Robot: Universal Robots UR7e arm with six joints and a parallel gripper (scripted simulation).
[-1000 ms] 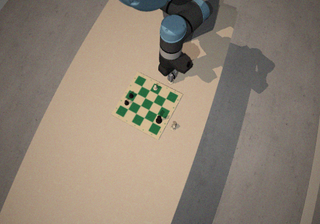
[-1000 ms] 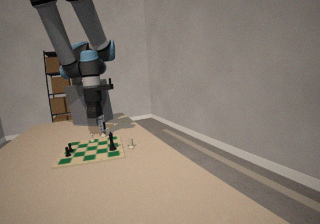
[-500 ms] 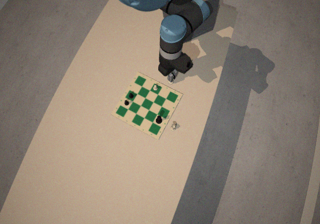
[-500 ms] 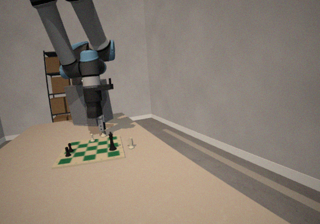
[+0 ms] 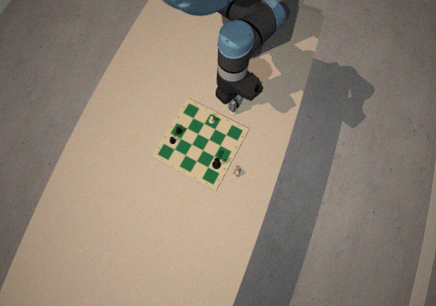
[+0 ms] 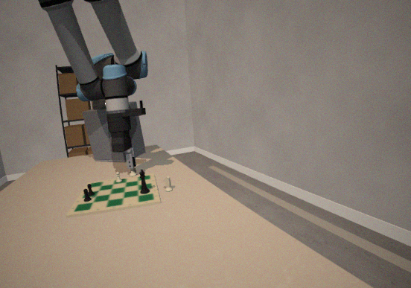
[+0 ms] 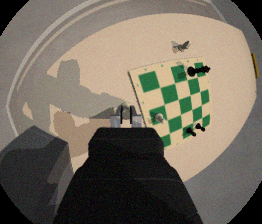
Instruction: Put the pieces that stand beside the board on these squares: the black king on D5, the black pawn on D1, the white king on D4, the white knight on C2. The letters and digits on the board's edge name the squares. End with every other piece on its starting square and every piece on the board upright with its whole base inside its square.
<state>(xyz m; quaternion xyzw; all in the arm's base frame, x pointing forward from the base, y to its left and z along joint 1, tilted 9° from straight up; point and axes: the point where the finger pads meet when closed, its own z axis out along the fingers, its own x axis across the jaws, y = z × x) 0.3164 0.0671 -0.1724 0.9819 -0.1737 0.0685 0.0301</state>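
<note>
Right now the black king is 18 cm ahead of my hand, 3 cm to the left of it and 1 cm below it. Round my hand: board: 14 cm ahead, 4 cm to the right, 4 cm below; then small white piece: 6 cm ahead, 4 cm to the right, 3 cm below; then white king: 1 cm below.
</note>
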